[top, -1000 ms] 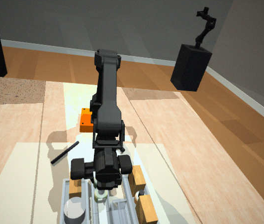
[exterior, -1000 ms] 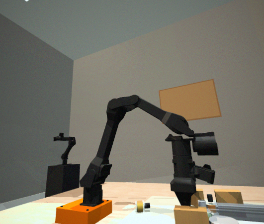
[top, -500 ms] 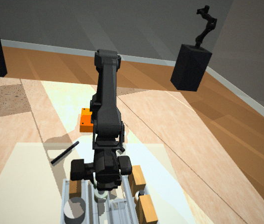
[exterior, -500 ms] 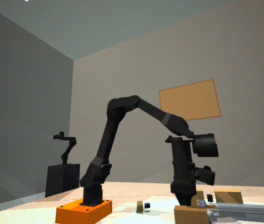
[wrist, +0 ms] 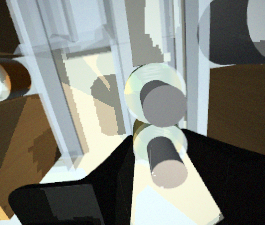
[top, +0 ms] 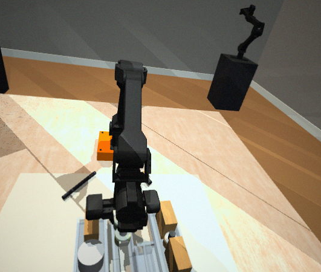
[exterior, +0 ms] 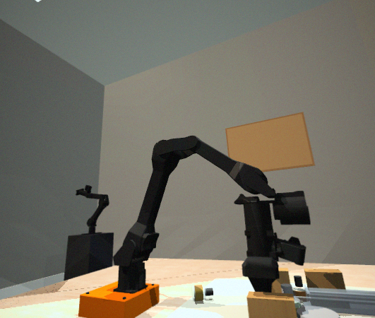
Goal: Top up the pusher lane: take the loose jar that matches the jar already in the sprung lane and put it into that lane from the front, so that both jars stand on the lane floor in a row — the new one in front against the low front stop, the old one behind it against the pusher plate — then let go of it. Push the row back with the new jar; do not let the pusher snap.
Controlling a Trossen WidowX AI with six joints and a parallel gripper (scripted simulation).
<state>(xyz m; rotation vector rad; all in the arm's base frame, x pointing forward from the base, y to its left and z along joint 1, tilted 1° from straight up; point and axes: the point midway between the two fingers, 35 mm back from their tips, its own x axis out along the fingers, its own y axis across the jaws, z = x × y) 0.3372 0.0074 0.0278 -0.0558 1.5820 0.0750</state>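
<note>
Now: gripper tip 9 cm short of the grey cylinder and 7 cm to the left of it. Round my gripper tip: black rod (16 cm behind, 13 cm to the right, 2 cm below).
</note>
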